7 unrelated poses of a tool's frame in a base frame.
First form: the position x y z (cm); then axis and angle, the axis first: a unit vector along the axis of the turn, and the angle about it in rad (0 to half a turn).
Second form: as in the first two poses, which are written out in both.
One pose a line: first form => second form
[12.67 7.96 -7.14 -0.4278 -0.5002 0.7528 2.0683] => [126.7 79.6 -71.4 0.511 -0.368 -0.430 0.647]
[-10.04 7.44 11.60 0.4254 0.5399 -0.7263 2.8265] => [-100.4 74.4 116.0 0.157 0.420 0.533 -0.717]
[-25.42 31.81 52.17 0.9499 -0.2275 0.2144 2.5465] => [-254.2 318.1 521.7 0.293 0.908 -0.217 0.205]
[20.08 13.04 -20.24 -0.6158 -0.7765 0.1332 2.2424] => [200.8 130.4 -202.4 0.435 -0.555 -0.699 0.120]
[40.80 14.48 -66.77 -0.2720 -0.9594 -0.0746 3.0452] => [408.0 144.8 -667.7 0.048 -0.272 -0.958 -0.075]
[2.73 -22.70 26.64 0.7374 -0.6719 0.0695 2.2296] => [27.3 -227.0 266.4 0.440 0.662 -0.603 0.062]
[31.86 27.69 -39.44 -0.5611 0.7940 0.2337 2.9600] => [318.6 276.9 -394.4 0.091 -0.559 0.791 0.233]
